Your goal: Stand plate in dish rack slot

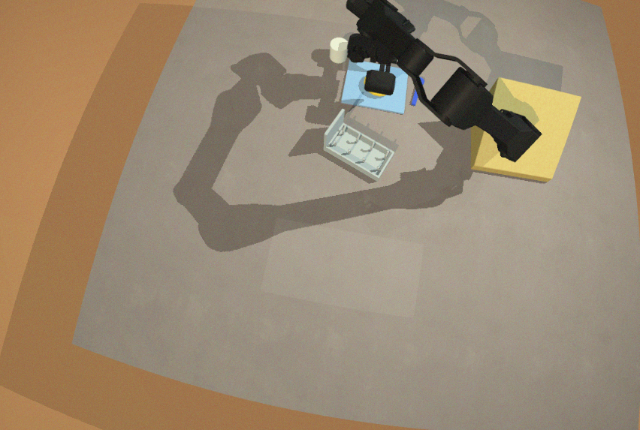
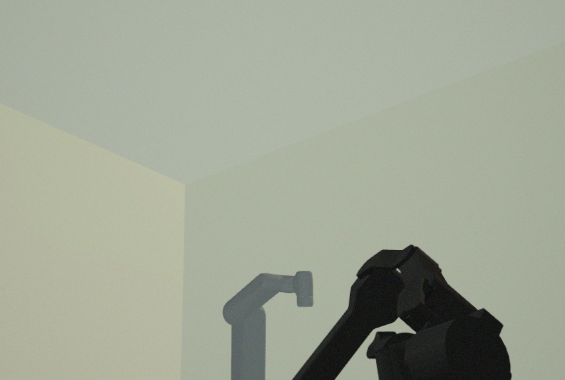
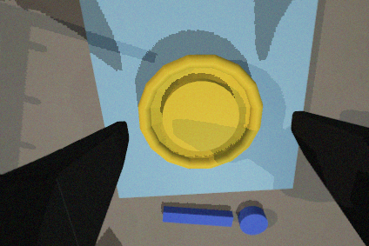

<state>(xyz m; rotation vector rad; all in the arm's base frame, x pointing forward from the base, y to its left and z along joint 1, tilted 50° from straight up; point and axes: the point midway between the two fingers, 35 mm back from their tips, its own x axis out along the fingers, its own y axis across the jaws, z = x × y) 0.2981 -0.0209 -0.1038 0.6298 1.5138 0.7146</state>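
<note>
Right now the yellow plate is 2 cm below my gripper tip. Also, from my gripper tip: cream cup (11 cm ahead, 7 cm to the right, 1 cm below); then blue spoon (10 cm behind, 2 cm to the right, 4 cm below); then pale grey dish rack (1 cm ahead, 19 cm to the left, 2 cm below).
</note>
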